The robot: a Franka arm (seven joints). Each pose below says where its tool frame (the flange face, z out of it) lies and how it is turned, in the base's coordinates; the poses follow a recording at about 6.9 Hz.
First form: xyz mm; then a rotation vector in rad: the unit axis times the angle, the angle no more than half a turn.
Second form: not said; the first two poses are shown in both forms.
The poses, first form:
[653, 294, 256, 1.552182, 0.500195, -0.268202]
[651, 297, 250, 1.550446, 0.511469, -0.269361]
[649, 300, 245, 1.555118, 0.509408, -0.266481]
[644, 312, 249, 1.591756, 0.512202, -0.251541]
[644, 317, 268, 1.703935, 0.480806, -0.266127]
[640, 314, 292, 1.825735, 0.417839, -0.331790]
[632, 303, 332, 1.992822, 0.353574, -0.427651]
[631, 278, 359, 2.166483, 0.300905, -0.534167]
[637, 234, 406, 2.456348, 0.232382, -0.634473]
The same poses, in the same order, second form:
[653, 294, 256, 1.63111, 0.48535, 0.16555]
[651, 297, 250, 1.63337, 0.49306, 0.17306]
[649, 300, 245, 1.63768, 0.48925, 0.17440]
[644, 312, 249, 1.67793, 0.47523, 0.19424]
[644, 317, 268, 1.78435, 0.44936, 0.18556]
[640, 314, 292, 1.89184, 0.44407, 0.12713]
[632, 303, 332, 2.05169, 0.46054, 0.06887]
[631, 278, 359, 2.22851, 0.49588, 0.02862]
[637, 234, 406, 2.53331, 0.51229, 0.02461]

